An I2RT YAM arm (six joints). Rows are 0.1 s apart.
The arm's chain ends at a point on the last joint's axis. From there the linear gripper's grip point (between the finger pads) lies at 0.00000 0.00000 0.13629 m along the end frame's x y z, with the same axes.
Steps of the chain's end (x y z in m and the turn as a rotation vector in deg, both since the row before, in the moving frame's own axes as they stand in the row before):
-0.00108 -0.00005 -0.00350 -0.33 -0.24 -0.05
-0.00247 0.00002 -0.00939 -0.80 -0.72 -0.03
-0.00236 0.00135 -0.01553 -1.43 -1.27 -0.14
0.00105 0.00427 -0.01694 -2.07 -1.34 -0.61
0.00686 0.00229 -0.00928 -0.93 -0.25 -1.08
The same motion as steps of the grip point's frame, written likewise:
-0.00165 0.00074 -0.00350 -0.33 -0.24 -0.05
-0.00418 0.00192 -0.00941 -0.80 -0.72 -0.03
-0.00538 0.00475 -0.01561 -1.43 -1.27 -0.14
-0.00211 0.00921 -0.01707 -2.07 -1.34 -0.61
0.00629 0.00451 -0.00930 -0.93 -0.25 -1.08

